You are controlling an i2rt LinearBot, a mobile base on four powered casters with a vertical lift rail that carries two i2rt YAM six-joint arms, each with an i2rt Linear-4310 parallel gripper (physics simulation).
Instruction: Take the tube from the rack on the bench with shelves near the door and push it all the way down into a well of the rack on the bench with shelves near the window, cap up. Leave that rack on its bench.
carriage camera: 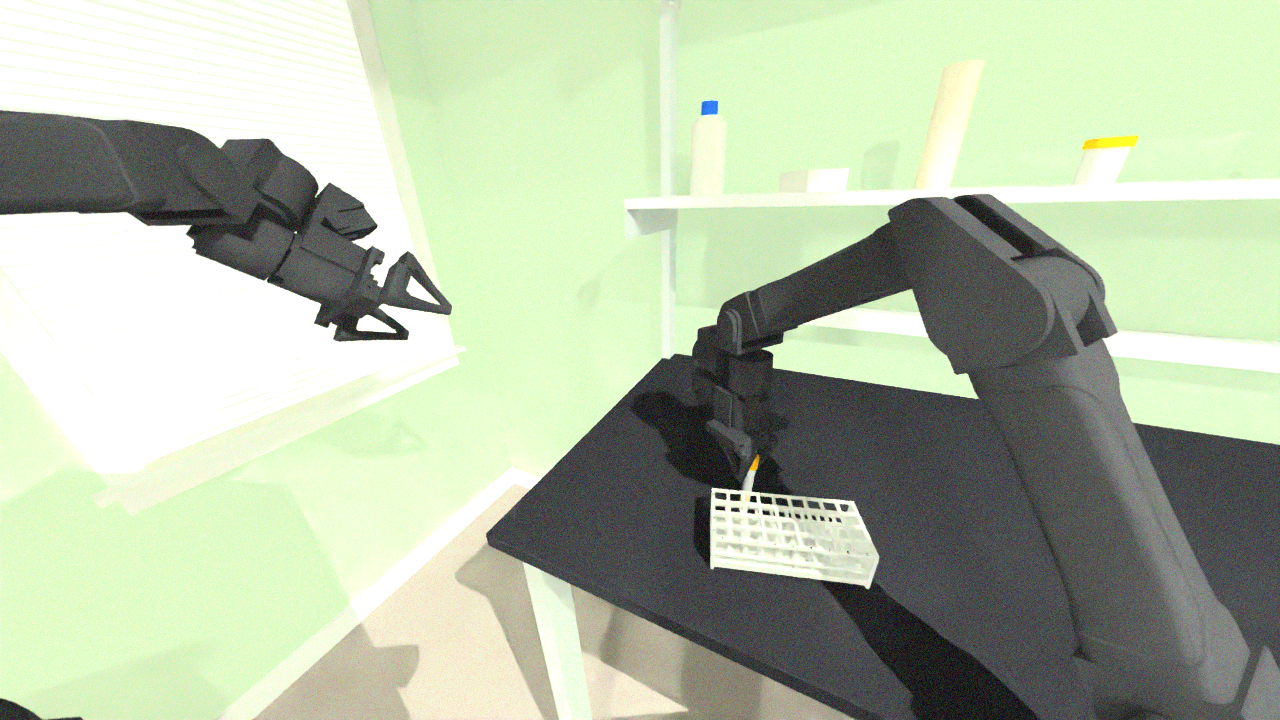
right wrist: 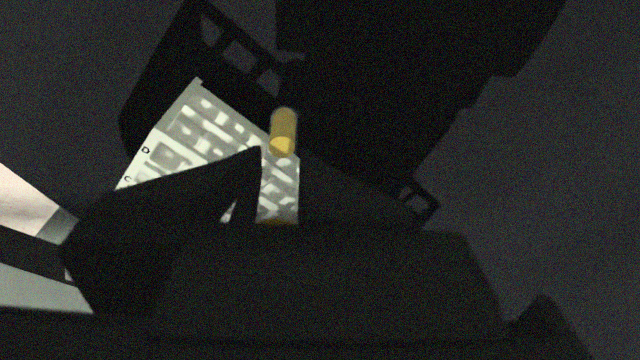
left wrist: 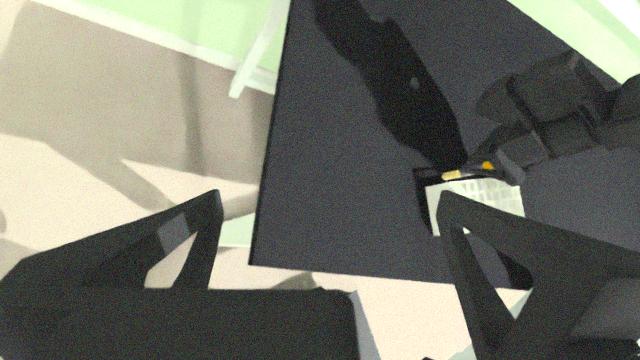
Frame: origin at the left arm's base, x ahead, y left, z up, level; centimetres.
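Seen in the pictures: left gripper, fingertip midpoint: (carriage camera: pixel 428 323) (left wrist: pixel 330 202); right gripper, fingertip midpoint: (carriage camera: pixel 743 478) (right wrist: pixel 280 160) (left wrist: pixel 466 166).
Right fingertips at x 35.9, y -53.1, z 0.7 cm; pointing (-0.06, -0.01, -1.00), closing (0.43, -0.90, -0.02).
A point is followed by its place in that frame.
My right gripper (carriage camera: pixel 750 457) @(y -53.1, x 35.9, z 0.7 cm) (left wrist: pixel 466 166) @(y -53.1, x 35.9, z 0.7 cm) (right wrist: pixel 280 160) @(y -53.1, x 35.9, z 0.7 cm) is shut on the tube (carriage camera: pixel 748 483) @(y -53.3, x 34.2, z 1.2 cm) (left wrist: pixel 451 175) @(y -52.5, x 35.0, z -2.6 cm) (right wrist: pixel 283 131) @(y -53.0, x 35.7, z -2.0 cm), which has an orange cap at its upper end and a yellowish lower end. The tube leans slightly in the carriage view. Its lower end shows at the back-left edge of the white rack (carriage camera: pixel 776 565) @(y -54.3, x 24.7, z -4.2 cm) (left wrist: pixel 435 205) @(y -47.0, x 31.1, z -3.6 cm) (right wrist: pixel 138 163) @(y -47.6, x 32.4, z 0.4 cm); I cannot tell whether it is over a well or just outside the edge. The rack stands on the dark bench. My left gripper (carriage camera: pixel 428 323) @(y -10.1, x 40.6, z 26.4 cm) (left wrist: pixel 330 202) @(y -10.1, x 40.6, z 26.4 cm) is open and empty, held high in front of the window, away from the rack.
The dark bench top (carriage camera: pixel 590 528) @(y -29.2, x 33.9, z -5.3 cm) (left wrist: pixel 330 210) @(y -27.3, x 37.2, z -5.3 cm) ends at a front edge and left corner near the rack. Behind it, a wall shelf (carriage camera: pixel 877 196) @(y -75.8, x 51.9, z 39.7 cm) carries a blue-capped bottle (carriage camera: pixel 708 156) @(y -55.8, x 80.3, z 47.9 cm), a white box (carriage camera: pixel 825 180) @(y -75.9, x 68.5, z 42.4 cm), a tall cream cylinder (carriage camera: pixel 950 125) @(y -90.4, x 59.2, z 49.8 cm) and a yellow-lidded tub (carriage camera: pixel 1100 164) @(y -105.8, x 48.3, z 43.0 cm).
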